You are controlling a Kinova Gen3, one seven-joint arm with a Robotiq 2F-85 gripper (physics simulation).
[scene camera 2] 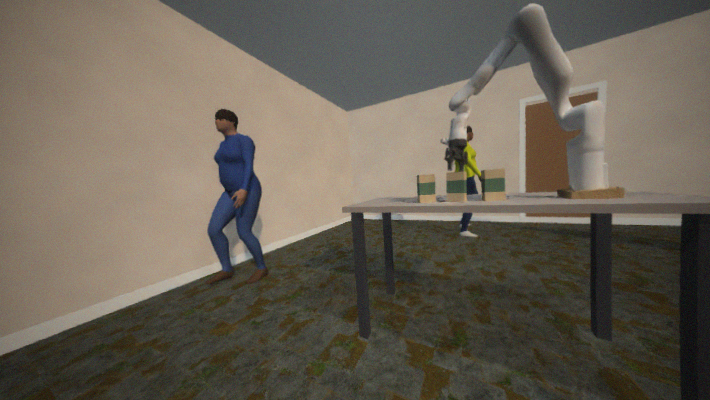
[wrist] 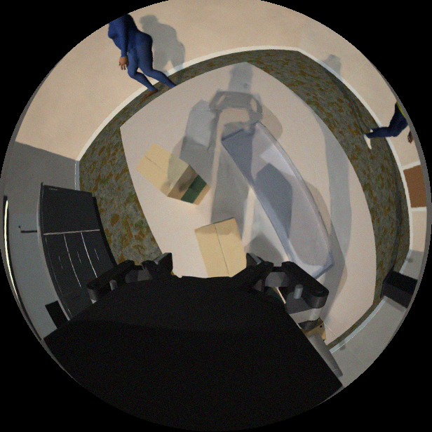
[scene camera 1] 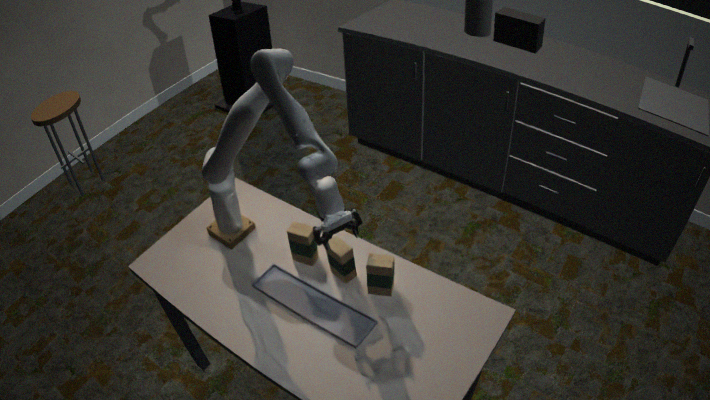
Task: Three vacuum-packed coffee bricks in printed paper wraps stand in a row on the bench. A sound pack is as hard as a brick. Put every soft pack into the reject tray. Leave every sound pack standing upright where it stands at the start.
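Places are measured from the arm's base along level axes (x right, y ahead, z up), in centimetres.
Pixels of known places: gripper, fingertip midpoint: (scene camera 2: 455, 171) (scene camera 1: 342, 242); arm's base at its link origin: (scene camera 2: 586, 188) (scene camera 1: 230, 224).
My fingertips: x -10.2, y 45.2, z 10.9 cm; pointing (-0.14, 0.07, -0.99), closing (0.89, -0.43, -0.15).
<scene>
For each thing: its top centre in the pictures, then the offset to it from my fingertips.
- middle pack at its top centre: (scene camera 1: 339, 244) (scene camera 2: 456, 171) dx +1.3, dy +0.0, dz +0.0 cm
- far pack at its top centre: (scene camera 1: 380, 260) (scene camera 2: 425, 174) dx -0.9, dy +13.6, dz -0.2 cm
- shallow clear reject tray at its top centre: (scene camera 1: 311, 302) (scene camera 2: 458, 196) dx +16.8, dy +0.2, dz -12.9 cm
Three tan packs with green bands stand upright in a row: the pack nearest the arm base (scene camera 1: 303, 246) (scene camera 2: 494, 185), the middle pack (scene camera 1: 342, 261) (scene camera 2: 456, 187) (wrist: 221, 246) and the far pack (scene camera 1: 380, 275) (scene camera 2: 426, 188) (wrist: 172, 175). The middle pack is turned relative to the others. My gripper (scene camera 1: 339, 238) (scene camera 2: 456, 164) (wrist: 208, 261) is open and empty, a little above the middle pack, whose top shows between the fingers in the wrist view. The shallow clear reject tray (scene camera 1: 305, 316) (wrist: 306, 235) lies beside the row and holds no pack. Softness cannot be seen.
The arm base (scene camera 1: 231, 232) (scene camera 2: 591, 192) stands on the bench (scene camera 1: 440, 320) (scene camera 2: 530, 207) at the end of the row. A person in blue (scene camera 2: 235, 170) (wrist: 137, 50) and one in yellow (scene camera 2: 471, 160) stand beyond the bench. A dark cabinet (scene camera 1: 465, 115) stands behind.
</scene>
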